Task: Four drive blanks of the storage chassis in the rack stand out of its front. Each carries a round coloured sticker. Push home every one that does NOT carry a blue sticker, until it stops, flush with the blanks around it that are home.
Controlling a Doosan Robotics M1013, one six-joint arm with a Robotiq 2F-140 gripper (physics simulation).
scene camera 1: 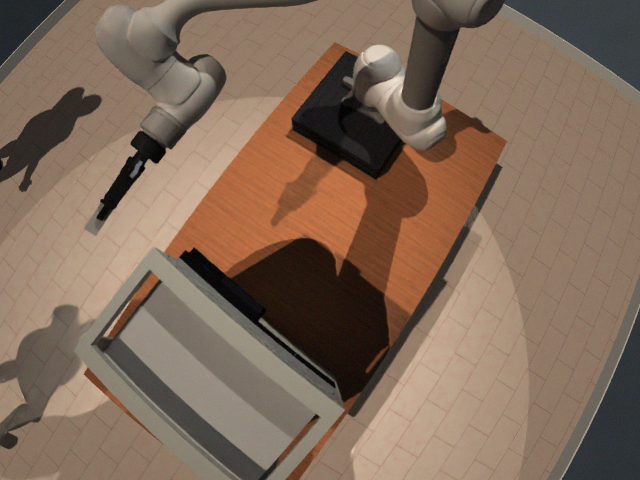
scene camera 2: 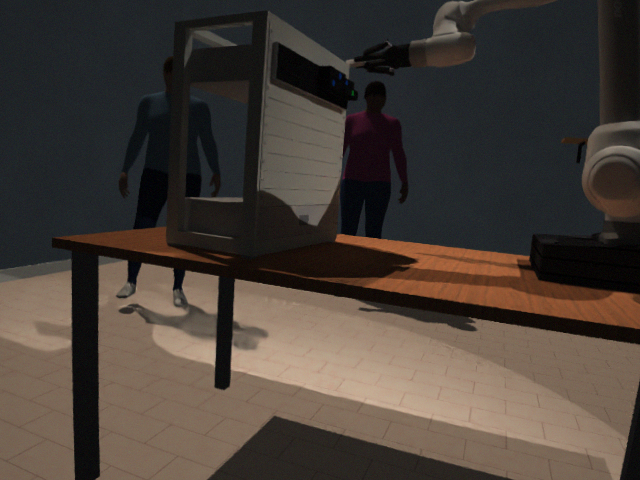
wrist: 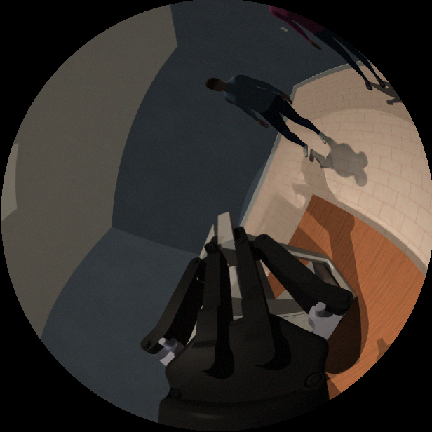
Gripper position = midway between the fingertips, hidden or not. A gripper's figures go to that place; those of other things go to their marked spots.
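My gripper [scene camera 1: 90, 231], 0.87 m from the lens. Grey rack [scene camera 1: 196, 364], 0.85 m from the lens.
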